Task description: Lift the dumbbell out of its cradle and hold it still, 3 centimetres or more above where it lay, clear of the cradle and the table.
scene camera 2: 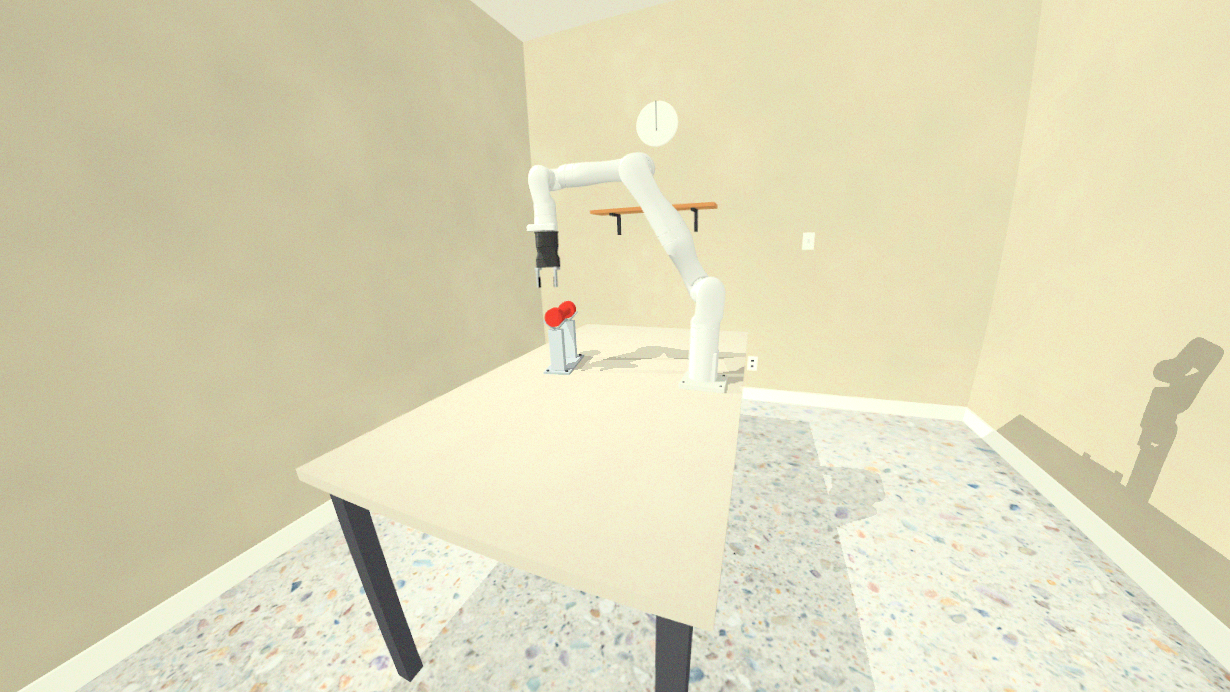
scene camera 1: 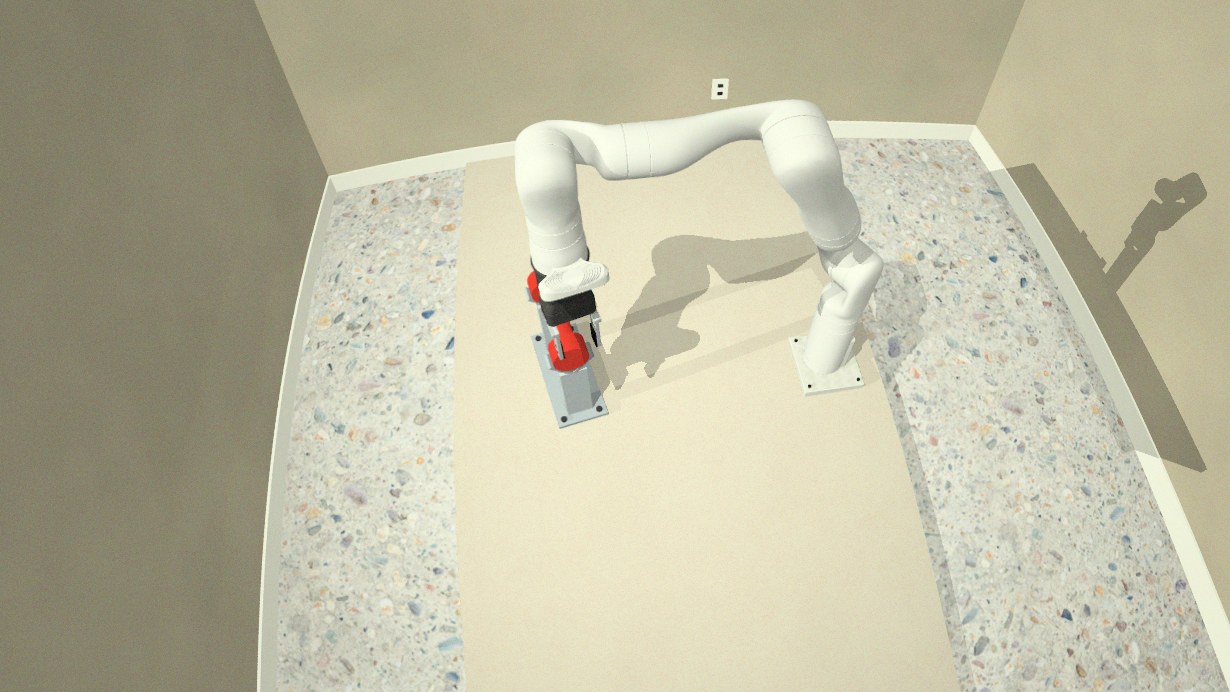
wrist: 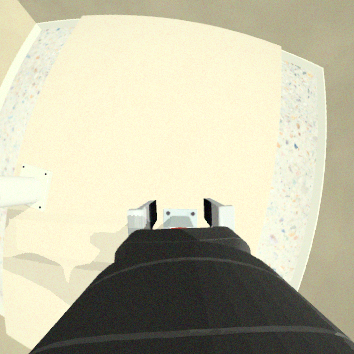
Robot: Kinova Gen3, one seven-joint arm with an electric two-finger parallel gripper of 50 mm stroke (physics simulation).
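Where they show: gripper, between the fingertips: (scene camera 2: 547, 287) (scene camera 1: 578, 347) (wrist: 179, 208); arm's base, origin of its link: (scene camera 2: 702, 377) (scene camera 1: 822, 356) (wrist: 32, 189).
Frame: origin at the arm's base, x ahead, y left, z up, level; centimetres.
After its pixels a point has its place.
The red dumbbell (scene camera 1: 568, 354) @(x 51.6, y 8.0, z 21.2 cm) (scene camera 2: 554, 317) @(x 50.8, y 7.8, z 19.4 cm) lies on the two posts of the pale grey-blue cradle (scene camera 1: 579, 392) @(x 50.9, y 7.6, z 7.0 cm) (scene camera 2: 557, 351) @(x 50.9, y 7.6, z 6.8 cm) (wrist: 180, 221) @(x 51.2, y 7.6, z 9.0 cm). In the wrist view a thin red sliver of the dumbbell (wrist: 178, 228) shows at the edge of the black gripper body, which hides the rest. My gripper (scene camera 1: 578, 350) @(x 49.3, y 12.8, z 30.7 cm) (scene camera 2: 547, 282) @(x 49.3, y 12.8, z 30.7 cm) (wrist: 179, 208) @(x 49.3, y 12.8, z 30.7 cm) is open and empty, pointing down. In scene camera 2 its fingertips are above the dumbbell, with a visible gap. In scene camera 1 the gripper and wrist cover most of the dumbbell's bar and part of its far head.
The cradle's base plate is bolted on the cream table (scene camera 1: 688, 516) @(x 32.5, y 31.1, z -1.3 cm) (scene camera 2: 533, 464) @(x 24.7, y 59.7, z -1.3 cm). The arm's white base (scene camera 1: 811, 378) @(x 3.8, y 5.2, z 0.4 cm) (scene camera 2: 702, 384) @(x -1.4, y 6.8, z 0.4 cm) (wrist: 42, 192) @(x 5.1, y 0.6, z 0.1 cm) stands on the same table, across from the cradle. An orange wall shelf (scene camera 2: 705, 205) is behind the arm.
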